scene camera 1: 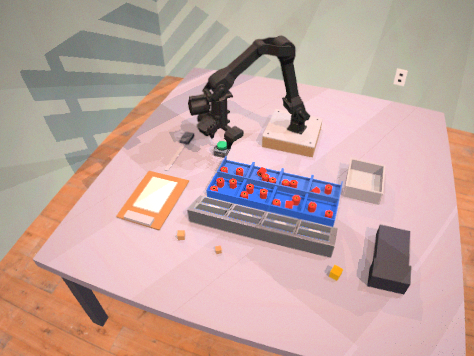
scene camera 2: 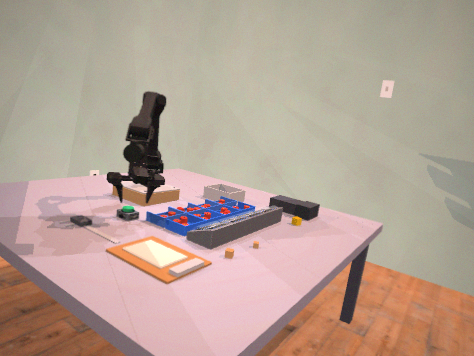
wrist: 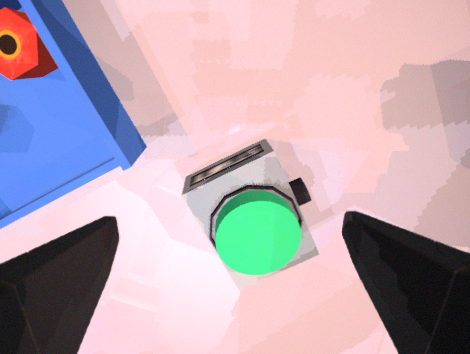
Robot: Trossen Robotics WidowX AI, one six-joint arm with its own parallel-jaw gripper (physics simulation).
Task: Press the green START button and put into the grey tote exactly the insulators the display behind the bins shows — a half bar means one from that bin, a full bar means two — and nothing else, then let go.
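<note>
The green START button (scene camera 1: 221, 145) (scene camera 2: 128, 209) (wrist: 257, 235) sits on a small grey box left of the bins. My gripper (scene camera 1: 221, 140) (scene camera 2: 134, 201) (wrist: 232, 225) is open and empty above it; in the wrist view the button shows between the fingertips. The blue bins (scene camera 1: 280, 213) (scene camera 2: 170, 226) (wrist: 60, 125) hold red insulators (scene camera 1: 328, 189) (scene camera 2: 184, 219) (wrist: 17, 50) in two rows of compartments. The grey tote (scene camera 1: 364, 194) (scene camera 2: 222, 196) stands right of the bins with no insulator visible inside. The dark display (scene camera 1: 260, 235) (scene camera 2: 240, 231) has four windows; their bars are unreadable here.
An orange board (scene camera 1: 170, 205) (scene camera 2: 159, 274) lies left of the display. Small orange cubes (scene camera 1: 181, 235) (scene camera 2: 229, 253), a yellow cube (scene camera 1: 335, 272) (scene camera 2: 296, 221) and a black block (scene camera 1: 390, 257) (scene camera 2: 295, 206) also stand there. A dark tool (scene camera 1: 187, 137) (scene camera 2: 81, 220) lies beyond the button.
</note>
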